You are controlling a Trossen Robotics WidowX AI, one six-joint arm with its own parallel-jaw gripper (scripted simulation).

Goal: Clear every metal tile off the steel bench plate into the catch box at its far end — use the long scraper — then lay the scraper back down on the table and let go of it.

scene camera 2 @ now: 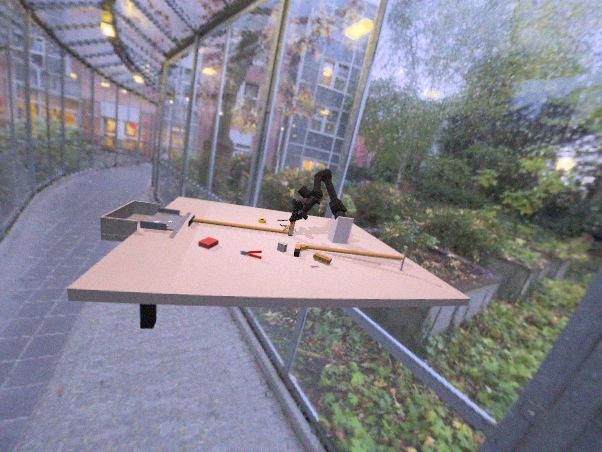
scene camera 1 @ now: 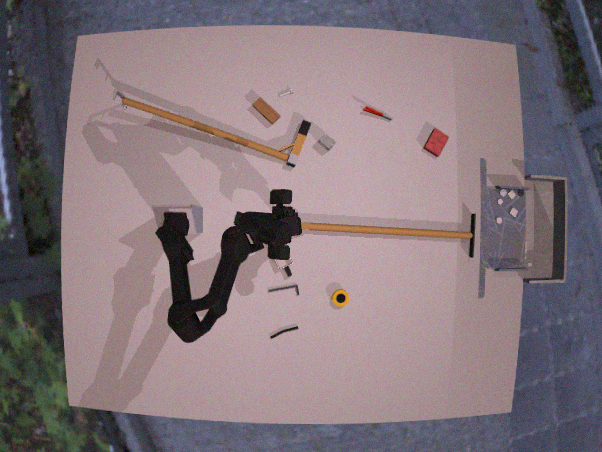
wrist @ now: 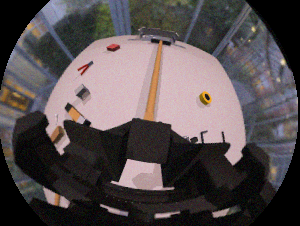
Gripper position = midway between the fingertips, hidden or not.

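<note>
Visible: my gripper [scene camera 1: 298,225] and a long scraper [scene camera 1: 305,225]. Also visible: the scraper [wrist: 149,141], along with my gripper [wrist: 148,122].
</note>
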